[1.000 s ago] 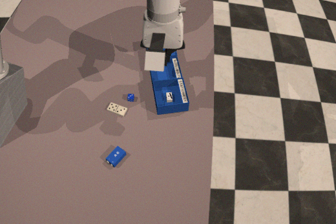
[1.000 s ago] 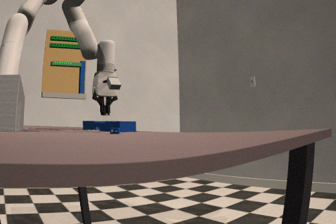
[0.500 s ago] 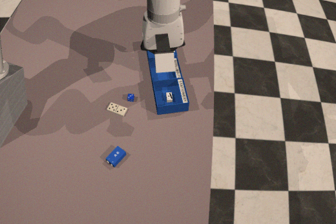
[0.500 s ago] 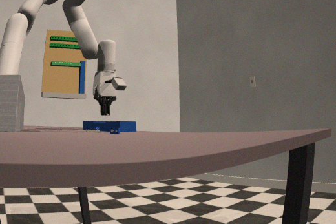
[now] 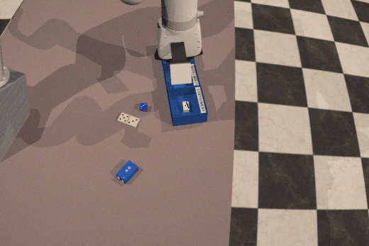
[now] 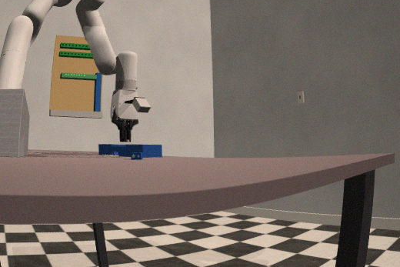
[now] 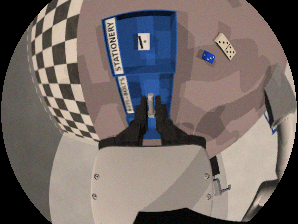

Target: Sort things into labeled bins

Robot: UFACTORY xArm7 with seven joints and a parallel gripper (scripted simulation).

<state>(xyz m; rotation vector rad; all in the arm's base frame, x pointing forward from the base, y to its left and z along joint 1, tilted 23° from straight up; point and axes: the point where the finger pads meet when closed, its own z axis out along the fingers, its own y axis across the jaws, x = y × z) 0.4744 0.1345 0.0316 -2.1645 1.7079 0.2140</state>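
Now: hand 5 cm above the blue three-part bin and 1 cm short of it. From my hand the other things lie so: blue die 9 cm to the right, 8 cm behind, 6 cm below; bolt 2 cm below, 1 cm to the left; white sharpener 8 cm to the right, 5 cm below, 3 cm ahead.
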